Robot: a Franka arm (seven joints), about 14 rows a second.
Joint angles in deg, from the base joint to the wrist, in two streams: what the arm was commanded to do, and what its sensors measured. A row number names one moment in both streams.
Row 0, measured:
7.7, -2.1, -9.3, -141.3, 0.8, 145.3, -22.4
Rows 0 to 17, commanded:
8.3, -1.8, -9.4, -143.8, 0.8, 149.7, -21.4
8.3, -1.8, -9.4, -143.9, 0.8, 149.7, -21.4
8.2, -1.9, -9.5, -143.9, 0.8, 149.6, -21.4
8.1, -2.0, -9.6, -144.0, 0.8, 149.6, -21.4
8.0, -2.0, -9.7, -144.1, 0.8, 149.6, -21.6
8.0, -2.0, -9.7, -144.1, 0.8, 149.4, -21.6
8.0, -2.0, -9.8, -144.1, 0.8, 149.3, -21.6
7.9, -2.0, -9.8, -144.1, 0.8, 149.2, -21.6
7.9, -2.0, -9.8, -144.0, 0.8, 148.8, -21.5
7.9, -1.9, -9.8, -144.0, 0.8, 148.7, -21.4
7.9, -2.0, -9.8, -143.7, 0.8, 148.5, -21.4
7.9, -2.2, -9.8, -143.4, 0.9, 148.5, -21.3
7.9, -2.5, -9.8, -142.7, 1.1, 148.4, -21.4
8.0, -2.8, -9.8, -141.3, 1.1, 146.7, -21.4
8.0, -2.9, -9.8, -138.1, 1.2, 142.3, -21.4
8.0, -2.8, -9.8, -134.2, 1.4, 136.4, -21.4
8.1, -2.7, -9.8, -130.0, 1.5, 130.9, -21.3
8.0, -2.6, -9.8, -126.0, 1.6, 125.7, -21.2
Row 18, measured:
8.0, -2.4, -9.6, -136.7, 0.8, 139.1, -21.7
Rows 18 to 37, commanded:
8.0, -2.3, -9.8, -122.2, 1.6, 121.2, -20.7
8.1, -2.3, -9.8, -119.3, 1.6, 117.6, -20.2
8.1, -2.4, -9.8, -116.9, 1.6, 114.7, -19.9
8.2, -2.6, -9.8, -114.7, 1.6, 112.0, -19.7
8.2, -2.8, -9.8, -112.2, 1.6, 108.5, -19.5
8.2, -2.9, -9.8, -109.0, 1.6, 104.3, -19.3
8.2, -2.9, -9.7, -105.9, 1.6, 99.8, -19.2
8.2, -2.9, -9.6, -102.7, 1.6, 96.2, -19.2
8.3, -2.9, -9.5, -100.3, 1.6, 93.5, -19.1
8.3, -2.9, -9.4, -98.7, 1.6, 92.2, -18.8
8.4, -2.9, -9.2, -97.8, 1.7, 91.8, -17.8
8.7, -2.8, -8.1, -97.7, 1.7, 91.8, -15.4
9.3, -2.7, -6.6, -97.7, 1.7, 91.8, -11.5
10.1, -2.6, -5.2, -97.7, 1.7, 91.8, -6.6
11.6, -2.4, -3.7, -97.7, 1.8, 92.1, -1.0
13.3, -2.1, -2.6, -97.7, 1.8, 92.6, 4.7
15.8, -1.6, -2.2, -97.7, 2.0, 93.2, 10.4
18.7, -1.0, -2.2, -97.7, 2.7, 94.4, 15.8
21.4, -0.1, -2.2, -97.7, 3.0, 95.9, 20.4
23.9, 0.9, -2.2, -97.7, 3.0, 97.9, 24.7
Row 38, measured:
18.3, -2.0, -1.8, -99.3, 1.8, 94.6, 13.7
